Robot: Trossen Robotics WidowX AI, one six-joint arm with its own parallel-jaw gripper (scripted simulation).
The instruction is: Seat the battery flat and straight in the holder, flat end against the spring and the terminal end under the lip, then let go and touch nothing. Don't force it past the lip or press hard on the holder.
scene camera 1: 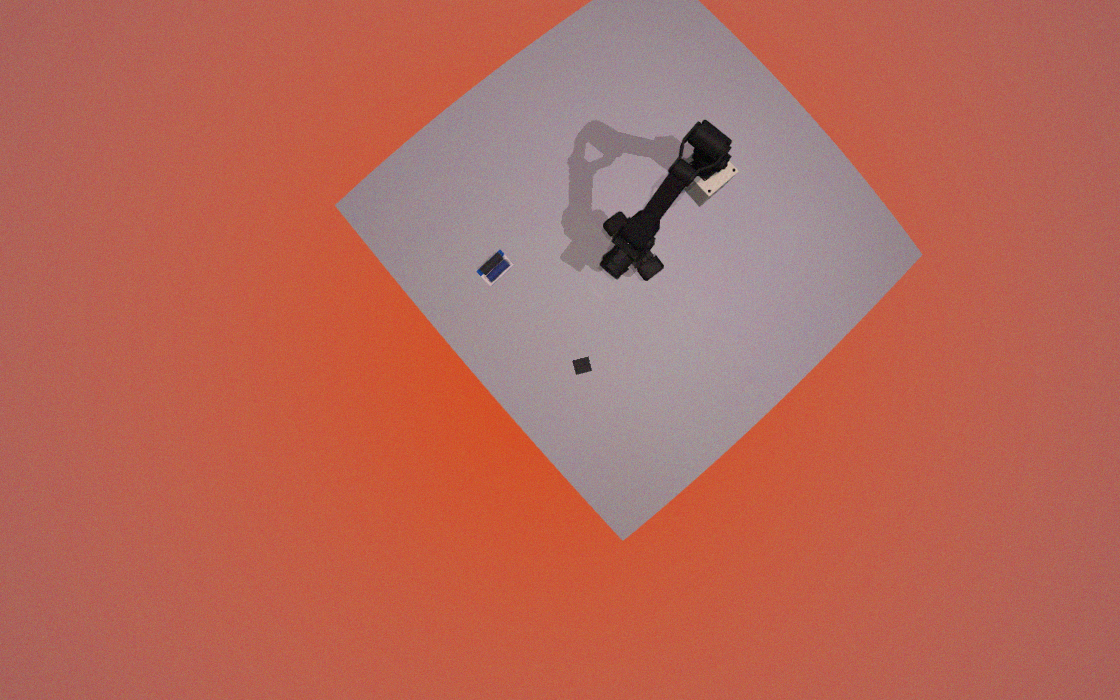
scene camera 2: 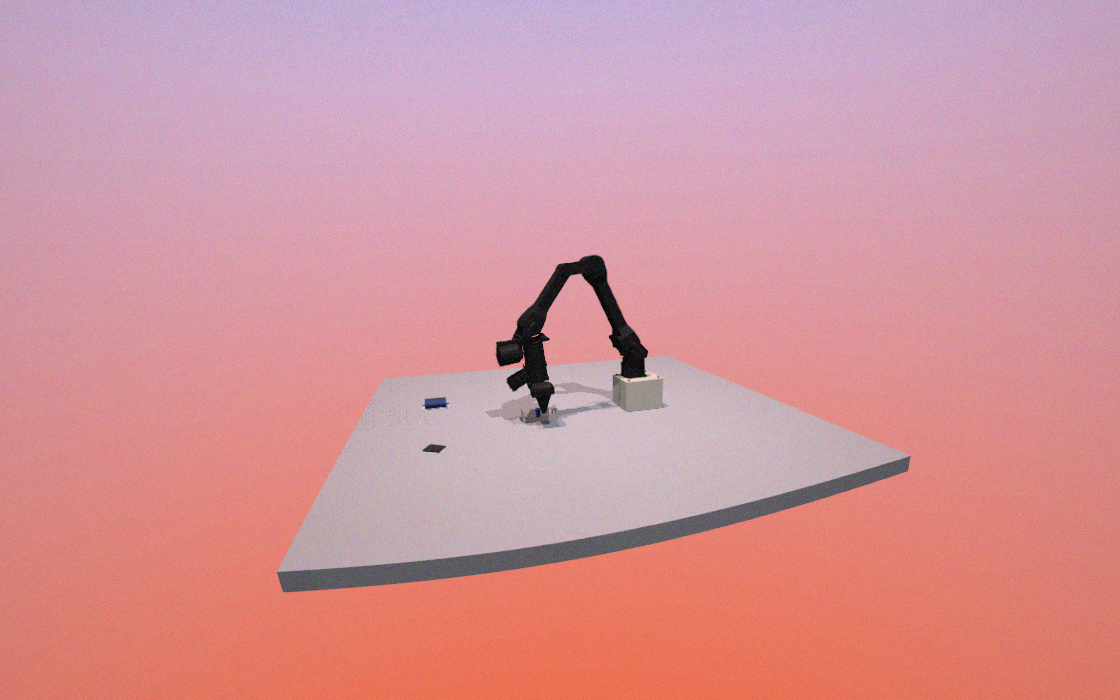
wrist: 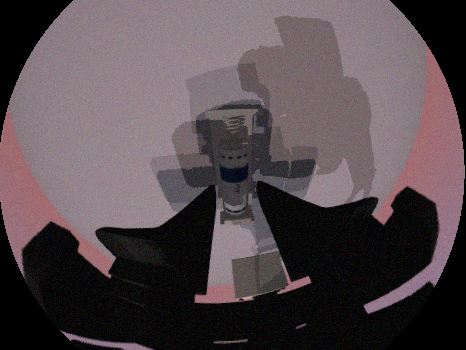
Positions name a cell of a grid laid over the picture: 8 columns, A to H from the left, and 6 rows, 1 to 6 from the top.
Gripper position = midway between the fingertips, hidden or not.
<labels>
my gripper: scene camera 1 E3; scene camera 2 D4; wrist E4
</labels>
